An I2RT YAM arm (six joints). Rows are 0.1 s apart.
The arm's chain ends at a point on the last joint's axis. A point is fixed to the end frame.
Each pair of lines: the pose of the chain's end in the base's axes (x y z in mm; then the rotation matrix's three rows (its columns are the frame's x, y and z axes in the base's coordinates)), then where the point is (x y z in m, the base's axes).
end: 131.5 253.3 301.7; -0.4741 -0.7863 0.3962; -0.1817 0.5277 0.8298; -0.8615 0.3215 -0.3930
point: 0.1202 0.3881 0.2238
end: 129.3 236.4 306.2; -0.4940 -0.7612 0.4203; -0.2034 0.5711 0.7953; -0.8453 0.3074 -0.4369
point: 0.1217 0.3678 0.2222
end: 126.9 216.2 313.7; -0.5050 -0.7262 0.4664; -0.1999 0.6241 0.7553; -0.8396 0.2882 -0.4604
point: 0.1271 0.3452 0.2257
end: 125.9 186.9 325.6; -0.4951 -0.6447 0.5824; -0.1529 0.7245 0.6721; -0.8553 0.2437 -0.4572
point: 0.1470 0.3122 0.2349
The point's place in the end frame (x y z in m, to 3 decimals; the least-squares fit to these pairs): 0.048 0.055 0.138
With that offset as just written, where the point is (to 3 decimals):
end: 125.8 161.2 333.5; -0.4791 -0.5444 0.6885; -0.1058 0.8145 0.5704; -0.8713 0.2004 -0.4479
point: 0.168 0.280 0.241
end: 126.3 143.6 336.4; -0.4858 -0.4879 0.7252; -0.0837 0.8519 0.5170; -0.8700 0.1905 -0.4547
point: 0.176 0.258 0.242
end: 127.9 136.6 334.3; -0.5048 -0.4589 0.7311; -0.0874 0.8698 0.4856; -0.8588 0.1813 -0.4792
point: 0.179 0.247 0.237
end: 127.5 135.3 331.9; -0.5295 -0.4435 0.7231; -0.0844 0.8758 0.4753; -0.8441 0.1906 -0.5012
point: 0.177 0.245 0.233
